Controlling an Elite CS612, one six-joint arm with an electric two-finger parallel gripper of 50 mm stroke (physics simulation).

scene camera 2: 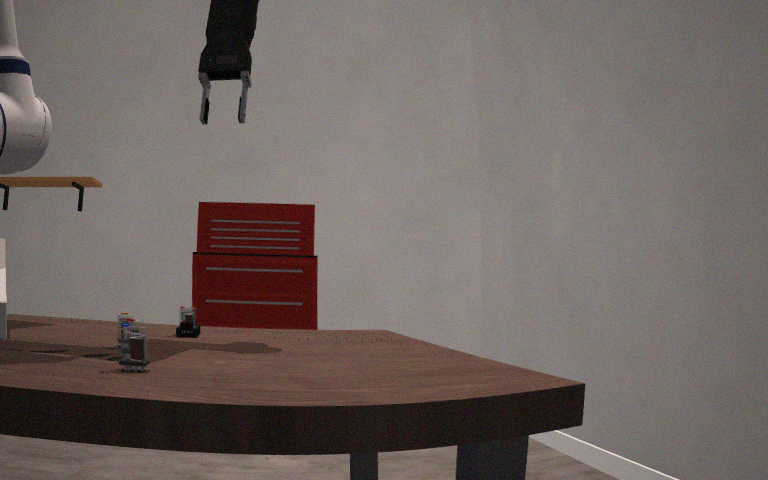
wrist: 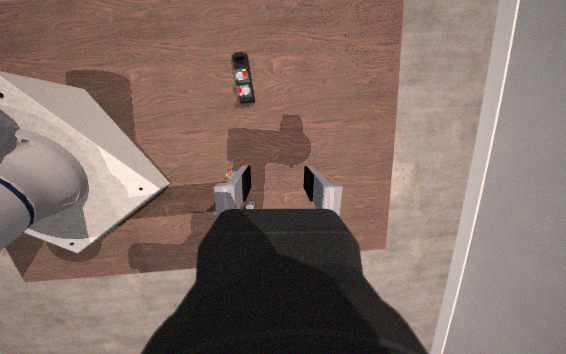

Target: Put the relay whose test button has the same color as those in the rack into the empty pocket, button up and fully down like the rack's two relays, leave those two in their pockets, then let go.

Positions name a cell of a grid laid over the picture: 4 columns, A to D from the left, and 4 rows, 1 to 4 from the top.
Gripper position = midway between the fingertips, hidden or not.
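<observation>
You'd find the gripper (scene camera 2: B2) in this scene, and it's in the wrist view too (wrist: B2).
</observation>
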